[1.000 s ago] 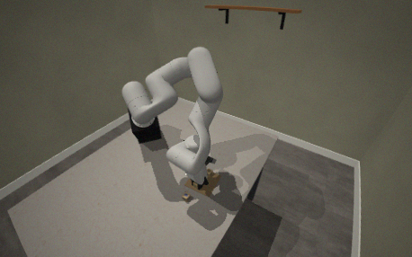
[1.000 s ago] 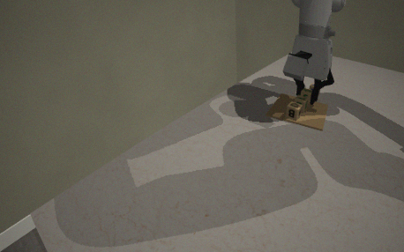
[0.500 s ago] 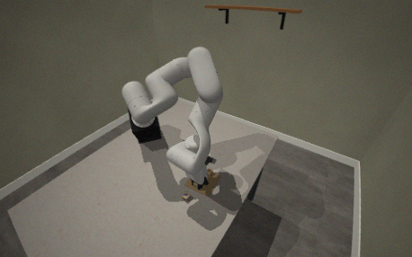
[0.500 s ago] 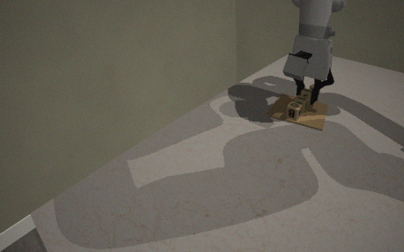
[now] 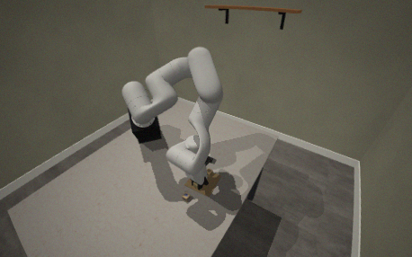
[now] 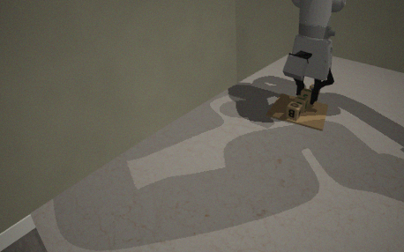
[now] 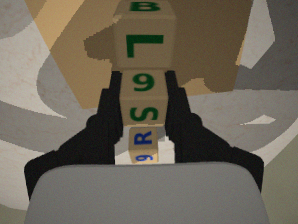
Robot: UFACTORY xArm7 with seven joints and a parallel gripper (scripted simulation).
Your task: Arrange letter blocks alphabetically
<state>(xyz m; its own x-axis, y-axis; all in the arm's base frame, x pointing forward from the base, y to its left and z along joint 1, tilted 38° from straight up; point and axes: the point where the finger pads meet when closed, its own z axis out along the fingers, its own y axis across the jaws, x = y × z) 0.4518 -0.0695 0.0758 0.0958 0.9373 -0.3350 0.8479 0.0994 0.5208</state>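
Now: hand 10 mm above the wooden block. Also, from my hand: tan mat (50 mm to the left, 30 mm below, 10 mm ahead).
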